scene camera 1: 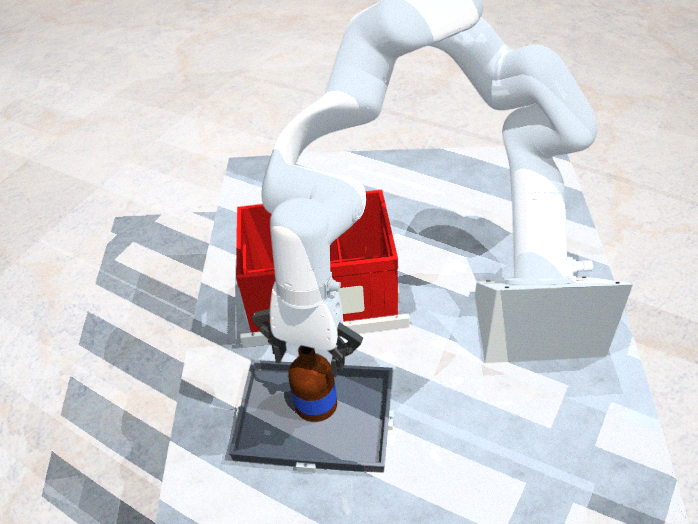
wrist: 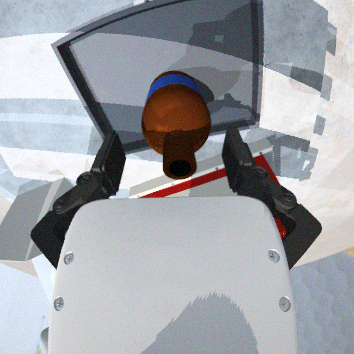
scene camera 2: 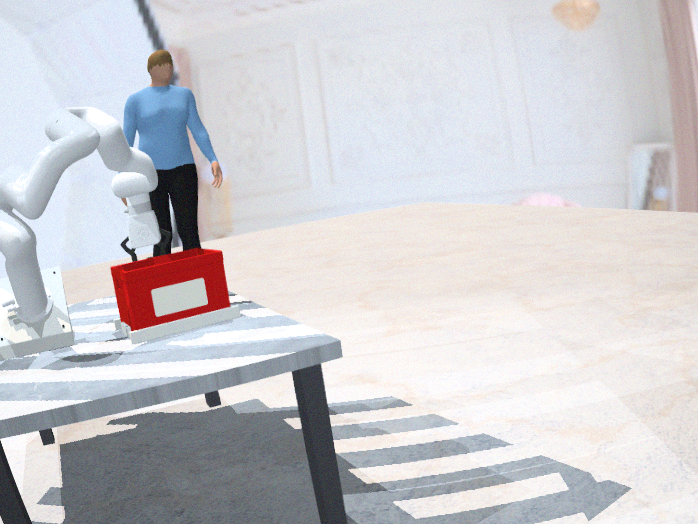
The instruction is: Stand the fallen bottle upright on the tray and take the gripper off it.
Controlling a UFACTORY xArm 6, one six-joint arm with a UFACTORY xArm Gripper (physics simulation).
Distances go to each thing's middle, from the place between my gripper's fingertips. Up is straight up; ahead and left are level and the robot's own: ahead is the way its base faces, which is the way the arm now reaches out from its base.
Labels:
The brown bottle (scene camera 1: 312, 385) lies 1 cm to the right of my hand and 6 cm below it.

